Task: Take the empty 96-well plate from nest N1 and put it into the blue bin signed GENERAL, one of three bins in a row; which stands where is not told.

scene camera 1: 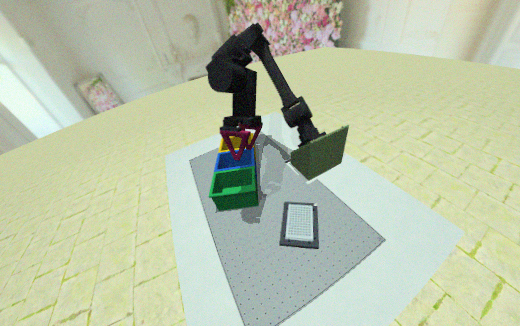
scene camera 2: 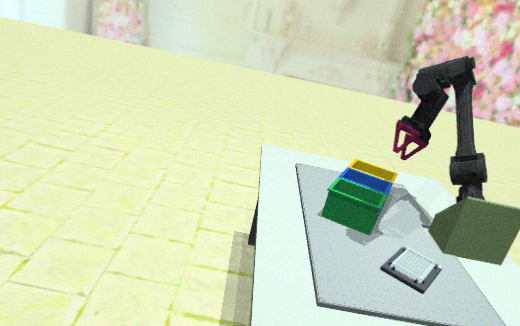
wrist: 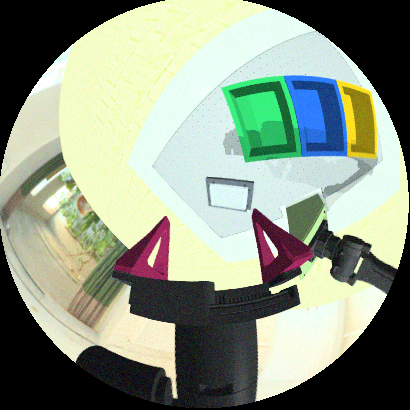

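Pixels of known places: gripper, fingertip midpoint: (scene camera 1: 243,154) (scene camera 2: 398,156) (wrist: 209,215); arm's base at its link origin: (scene camera 1: 312,142) (scene camera 2: 471,211) (wrist: 316,240).
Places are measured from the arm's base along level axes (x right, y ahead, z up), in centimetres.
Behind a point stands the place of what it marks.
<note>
The white 96-well plate (scene camera 1: 300,222) {x -23.1, y 23.7, z -9.7 cm} (scene camera 2: 415,265) {x -24.0, y 23.8, z -8.8 cm} (wrist: 228,196) {x -22.4, y 23.7, z -9.1 cm} lies flat in the dark nest (scene camera 1: 300,245) {x -29.3, y 28.3, z -10.2 cm} (scene camera 2: 401,276) {x -28.6, y 28.8, z -10.1 cm} (wrist: 230,180) {x -18.7, y 27.8, z -10.2 cm} on the grey perforated board. The blue bin (scene camera 1: 224,162) {x 20.0, y 36.1, z -6.6 cm} (scene camera 2: 367,181) {x 17.2, y 29.8, z -3.6 cm} (wrist: 312,115) {x 14.0, y 31.3, z -10.7 cm} stands between the green and yellow bins; no sign is readable. My gripper (scene camera 1: 243,154) {x -10.4, y 33.2, z 16.3 cm} (scene camera 2: 400,155) {x -10.4, y 33.2, z 16.3 cm} (wrist: 209,215) {x -10.4, y 33.2, z 16.3 cm}, with dark red fingers, is open and empty. It hangs in the air, well above the table and away from the plate. It overlaps the blue and yellow bins in scene camera 1, hiding part of them.
The green bin (scene camera 1: 234,200) {x -4.8, y 39.9, z -5.8 cm} (scene camera 2: 352,210) {x -5.1, y 39.1, z -5.4 cm} (wrist: 262,120) {x 0.3, y 37.0, z -10.7 cm} is on the nest's side of the row, the yellow bin (scene camera 1: 225,146) {x 30.5, y 31.7, z -5.0 cm} (scene camera 2: 372,170) {x 29.4, y 25.2, z -3.3 cm} (wrist: 361,120) at the far end. A dark green block (scene camera 1: 320,155) {x -8.1, y 2.7, z -0.9 cm} (scene camera 2: 477,232) {x -8.2, y 0.6, z -2.9 cm} (wrist: 306,215) {x -1.2, y 7.9, z -4.6 cm} stands beside the board, at the arm's lower end.
</note>
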